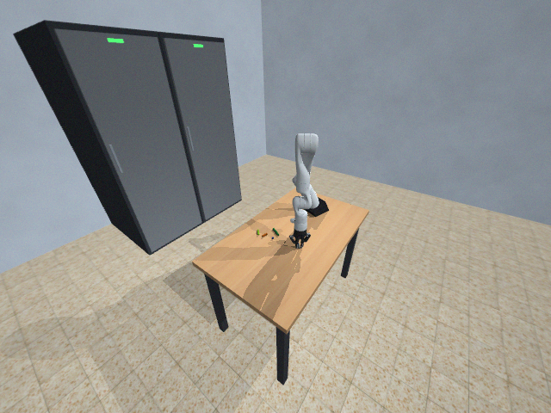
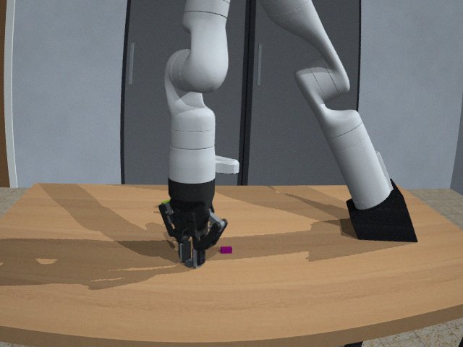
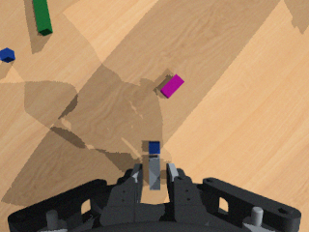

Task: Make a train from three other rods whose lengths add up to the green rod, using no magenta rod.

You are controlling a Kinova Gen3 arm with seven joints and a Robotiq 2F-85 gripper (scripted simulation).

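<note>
Now: hand 20 mm above the grey rod. Round my hand: orange rod (250 mm to the right, 30 mm behind, 20 mm below); then green rod (190 mm to the right, 80 mm behind, 20 mm below); then magenta rod (80 mm behind, 30 mm to the right, 20 mm below).
</note>
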